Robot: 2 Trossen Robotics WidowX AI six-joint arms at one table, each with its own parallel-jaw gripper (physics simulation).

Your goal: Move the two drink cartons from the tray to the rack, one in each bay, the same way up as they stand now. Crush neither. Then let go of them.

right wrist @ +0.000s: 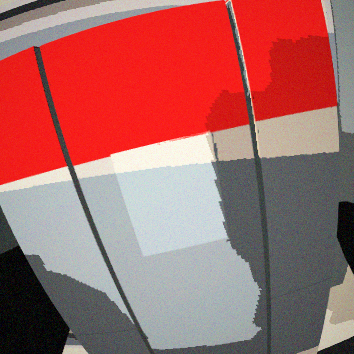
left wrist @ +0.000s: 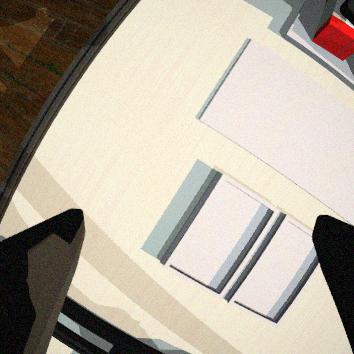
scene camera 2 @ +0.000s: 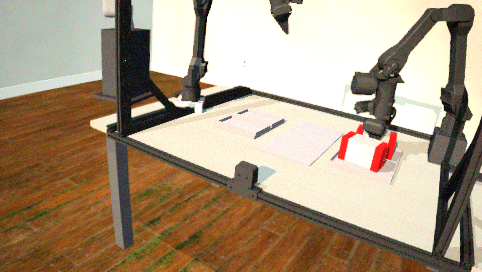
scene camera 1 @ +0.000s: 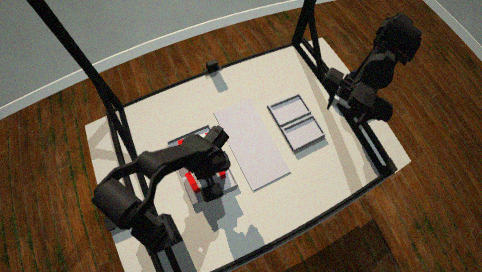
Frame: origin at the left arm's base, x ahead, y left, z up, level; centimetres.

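Where they show: left gripper, fingertip midpoint: (left wrist: 203, 225) (scene camera 2: 286, 33) (scene camera 1: 341, 117); right gripper, fingertip midpoint: (right wrist: 218, 222) (left wrist: 336, 15) (scene camera 1: 207, 179); left arm's base, link origin: (scene camera 2: 190, 99) (scene camera 1: 344, 93); right arm's base, link origin: (scene camera 2: 450, 133) (scene camera 1: 156, 234).
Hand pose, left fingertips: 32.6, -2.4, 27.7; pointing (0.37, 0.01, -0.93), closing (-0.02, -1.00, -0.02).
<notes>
Each offset is from my left fingertips to the top centre of the thing, as dx, dy, dz. "spot": to the spot under its first point. Level surfaces: height alone.
Two red-and-white drink cartons sit in the grey tray @[spot: +18.0, -41.2, -30.6] (scene camera 1: 191, 133) (scene camera 2: 342, 162) at the left of scene camera 1. The near carton @[+28.6, -26.3, -23.9] (scene camera 1: 192, 182) (scene camera 2: 361, 151) (right wrist: 140, 88) fills the right wrist view. The far carton @[spot: +24.2, -40.0, -23.9] (scene camera 1: 180, 141) is mostly hidden under the right arm. My right gripper (scene camera 1: 210, 181) (right wrist: 218, 222) is open, low over the near carton, with a finger on each side of it. The rack @[-9.6, -10.0, -29.3] (scene camera 1: 295, 119) (scene camera 2: 264, 130) (left wrist: 253, 246) has two empty bays. My left gripper (scene camera 1: 330, 102) (scene camera 2: 284, 27) (left wrist: 203, 225) is open and empty, high above the table beside the rack.
A flat white mat @[dz -30.9] (scene camera 1: 252, 143) (scene camera 2: 304, 141) (left wrist: 288, 116) lies between the tray and the rack. A small dark block @[spot: -10.3, -51.4, -26.9] (scene camera 1: 212, 66) (scene camera 2: 246, 174) is fixed to the table's edge. Black frame posts stand at the corners.
</notes>
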